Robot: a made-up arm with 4 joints.
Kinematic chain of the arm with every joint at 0, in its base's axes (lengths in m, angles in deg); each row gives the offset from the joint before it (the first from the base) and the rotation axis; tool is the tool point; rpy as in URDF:
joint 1: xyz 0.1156 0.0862 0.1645 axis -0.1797 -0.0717 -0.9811
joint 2: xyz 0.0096 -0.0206 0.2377 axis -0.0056 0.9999 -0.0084
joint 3: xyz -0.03 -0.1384 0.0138 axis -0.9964 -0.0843 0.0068
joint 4: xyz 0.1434 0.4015 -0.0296 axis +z
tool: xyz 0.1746 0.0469 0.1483 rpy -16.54 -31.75 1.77
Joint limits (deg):
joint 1: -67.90..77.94
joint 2: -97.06..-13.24
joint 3: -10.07..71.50
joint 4: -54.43..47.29
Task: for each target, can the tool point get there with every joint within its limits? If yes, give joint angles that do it. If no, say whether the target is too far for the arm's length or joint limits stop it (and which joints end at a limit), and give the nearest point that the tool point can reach.
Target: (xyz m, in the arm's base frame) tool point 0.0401 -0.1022 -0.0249
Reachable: no: joint limits stop it (at a limit: joint 1, joint 2, joint 3, joint 4) | nearest point 0.3254 -0.2274 0.0564 | short by 0.322 m
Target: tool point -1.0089 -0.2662 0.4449
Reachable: no: too far | nearest point -0.2513 -0.0232 0.6295 | short by 0.817 m
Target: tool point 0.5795 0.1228 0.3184
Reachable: yes | joints 42.34 -29.02 41.91 27.41
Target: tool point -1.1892 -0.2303 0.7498
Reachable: no: too far | nearest point -0.2589 0.0032 0.6290 | short by 0.967 m
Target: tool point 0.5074 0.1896 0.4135
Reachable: yes | joints 11.60 -36.73 55.30 -22.58
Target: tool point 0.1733 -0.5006 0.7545
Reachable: no: joint limits stop it (at a limit: joint 1, joint 3) | nearest point 0.4005 -0.2589 0.6162 | short by 0.359 m
